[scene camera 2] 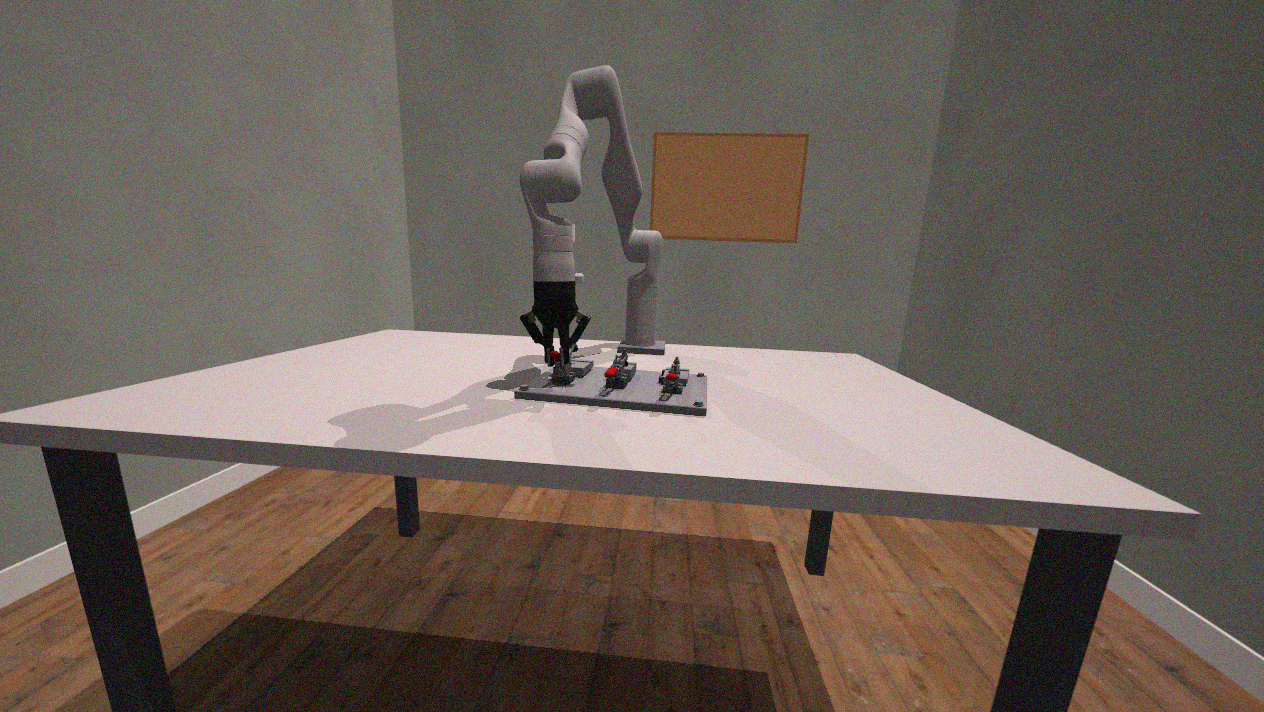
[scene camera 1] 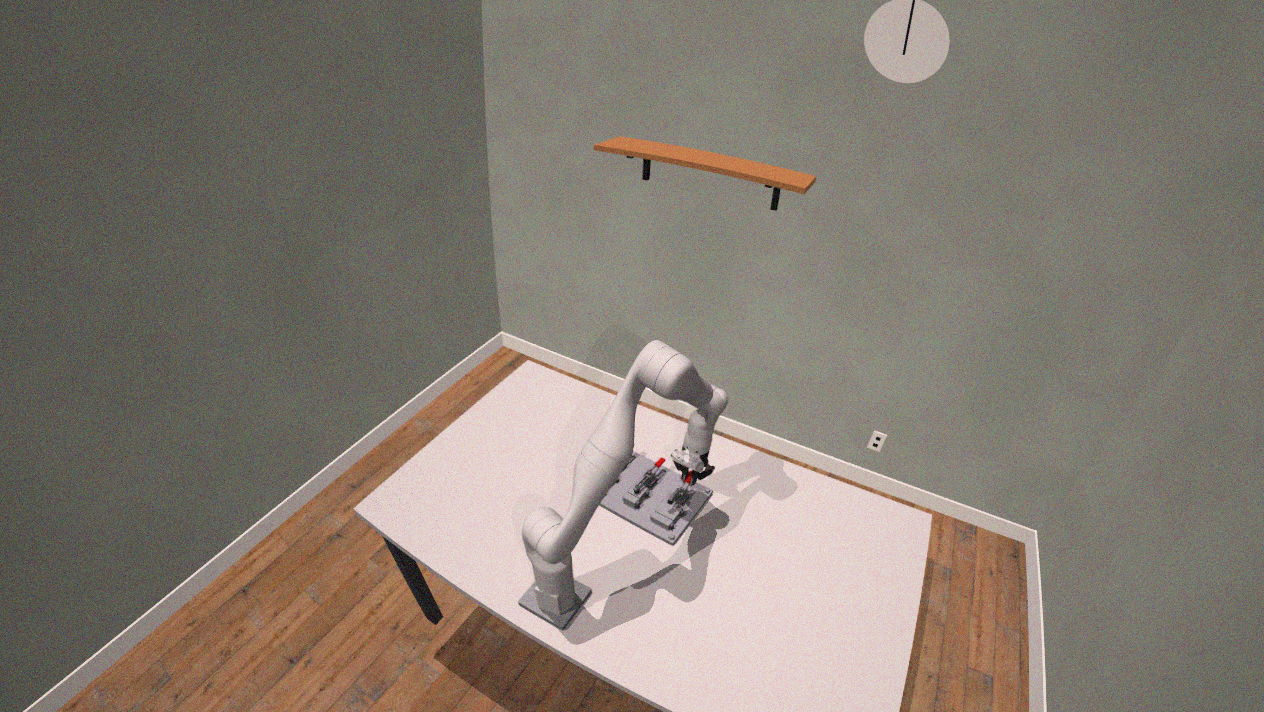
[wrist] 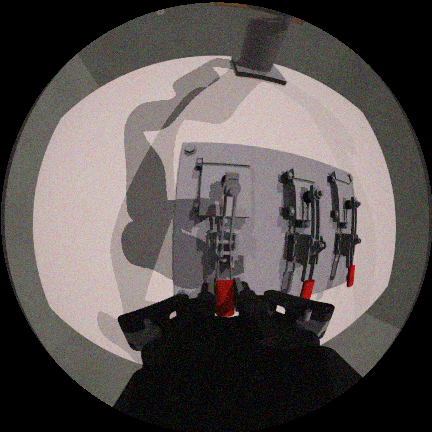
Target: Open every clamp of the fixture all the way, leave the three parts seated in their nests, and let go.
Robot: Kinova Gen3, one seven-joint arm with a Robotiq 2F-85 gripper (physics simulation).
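Pixels of known places: gripper, fingertip midpoint: (scene camera 2: pixel 557 366) (scene camera 1: pixel 688 482) (wrist: pixel 223 285); arm's base at its link origin: (scene camera 2: pixel 640 343) (scene camera 1: pixel 557 597) (wrist: pixel 254 64).
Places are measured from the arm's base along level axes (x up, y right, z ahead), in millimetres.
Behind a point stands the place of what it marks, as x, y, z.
Observation:
The grey fixture plate (scene camera 1: pixel 636 520) @[-3, 92, 318] (scene camera 2: pixel 610 404) @[-13, 88, 551] (wrist: pixel 265 200) @[-3, 114, 392] carries three clamps with red handles. My gripper (scene camera 1: pixel 691 475) @[37, 190, 478] (scene camera 2: pixel 558 358) @[37, 190, 478] (wrist: pixel 223 285) @[37, 190, 478] is shut on the red handle (wrist: pixel 225 306) @[66, 193, 487] of the clamp at the left in the wrist view. That clamp's arm (wrist: pixel 228 212) reaches over a grey block (wrist: pixel 212 185) @[18, 182, 366] in its nest; its tip looks tilted, seemingly a little raised. The middle clamp's handle (scene camera 1: pixel 660 462) @[42, 90, 518] (scene camera 2: pixel 611 373) @[41, 87, 540] (wrist: pixel 307 289) @[43, 89, 515] and the far right one's handle (scene camera 2: pixel 672 376) @[44, -19, 560] (wrist: pixel 351 276) @[42, -19, 542] point away from the robot base, their arms over their nests. Those parts are partly hidden.
The fixture stands on a white table (scene camera 1: pixel 796 574) @[-19, 568, 306] (scene camera 2: pixel 796 442) @[-18, -189, 693] (wrist: pixel 85 200) @[-18, 429, 323]. The robot's base (scene camera 1: pixel 555 601) @[74, 23, -45] (scene camera 2: pixel 642 347) @[-2, -4, 56] (wrist: pixel 260 72) @[-1, 5, 56] stands on the same table. The middle clamp is close beside the gripper, on its right in the wrist view. Bolts stick up at the plate's corners.

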